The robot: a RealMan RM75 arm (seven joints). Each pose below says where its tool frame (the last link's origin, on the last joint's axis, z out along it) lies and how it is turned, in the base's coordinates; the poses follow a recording.
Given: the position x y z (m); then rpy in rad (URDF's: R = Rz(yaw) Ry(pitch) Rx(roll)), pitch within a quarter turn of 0, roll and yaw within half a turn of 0.
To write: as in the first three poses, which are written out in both.
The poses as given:
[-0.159 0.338 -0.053 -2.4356 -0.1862 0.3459]
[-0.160 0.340 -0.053 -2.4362 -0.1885 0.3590]
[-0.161 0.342 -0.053 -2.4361 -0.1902 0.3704]
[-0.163 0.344 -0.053 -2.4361 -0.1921 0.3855]
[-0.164 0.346 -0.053 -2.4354 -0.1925 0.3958]
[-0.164 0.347 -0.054 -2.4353 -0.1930 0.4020]
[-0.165 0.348 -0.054 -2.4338 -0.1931 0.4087]
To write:
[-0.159 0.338 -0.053 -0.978 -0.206 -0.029 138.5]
[-0.160 0.340 -0.053 -0.977 -0.213 -0.027 138.5]
[-0.161 0.342 -0.053 -0.976 -0.218 -0.026 138.5]
[-0.163 0.344 -0.053 -0.974 -0.226 -0.024 138.4]
[-0.164 0.346 -0.053 -0.973 -0.231 -0.022 138.4]
[-0.164 0.347 -0.054 -0.972 -0.234 -0.021 138.4]
[-0.165 0.348 -0.054 -0.971 -0.238 -0.020 138.3]

